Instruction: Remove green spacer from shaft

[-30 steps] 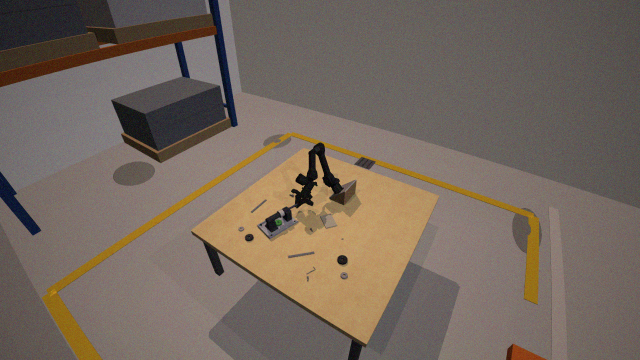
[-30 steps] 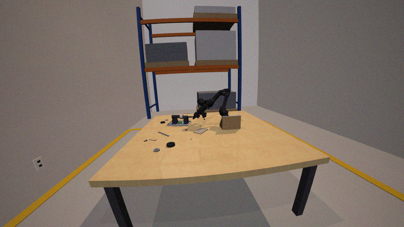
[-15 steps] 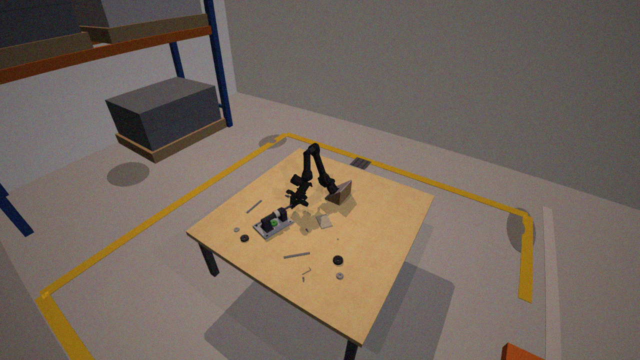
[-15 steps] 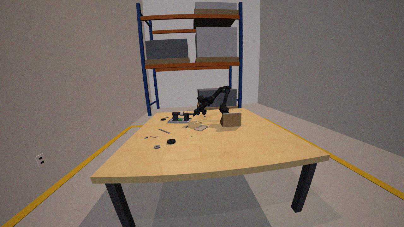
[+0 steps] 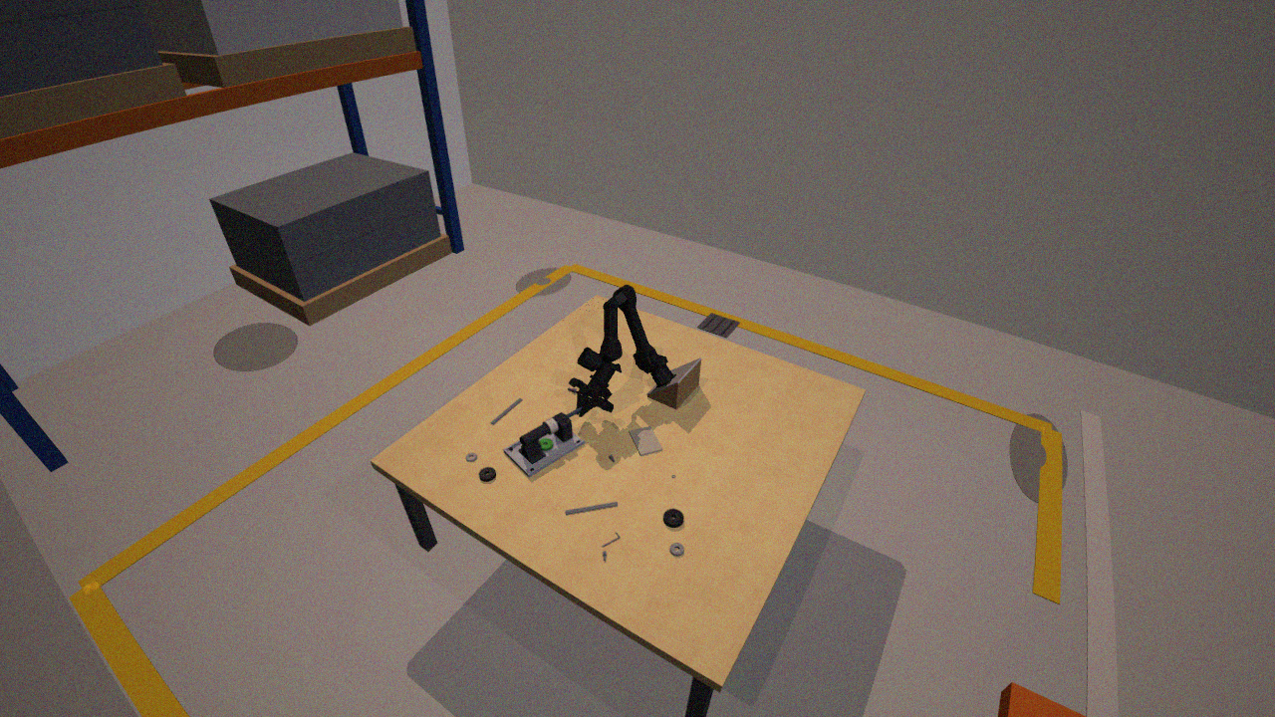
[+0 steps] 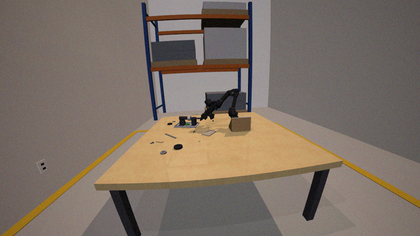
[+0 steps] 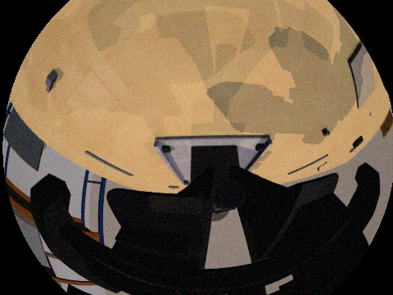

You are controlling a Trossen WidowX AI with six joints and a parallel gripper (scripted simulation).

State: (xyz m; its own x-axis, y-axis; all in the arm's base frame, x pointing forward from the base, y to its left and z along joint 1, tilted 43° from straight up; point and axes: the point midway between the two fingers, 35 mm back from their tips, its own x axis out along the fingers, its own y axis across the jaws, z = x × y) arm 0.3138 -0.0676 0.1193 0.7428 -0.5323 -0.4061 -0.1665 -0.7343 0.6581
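Right now the shaft is 5 cm ahead of my gripper tip, 1 cm to the right of it and 2 cm above it. The rest, counted from my gripper tip: grey plate 9 cm behind, 22 cm to the left, 5 cm below; black disc 12 cm ahead, 49 cm to the left, 5 cm below; hex key 28 cm ahead, 39 cm to the left, 5 cm below.
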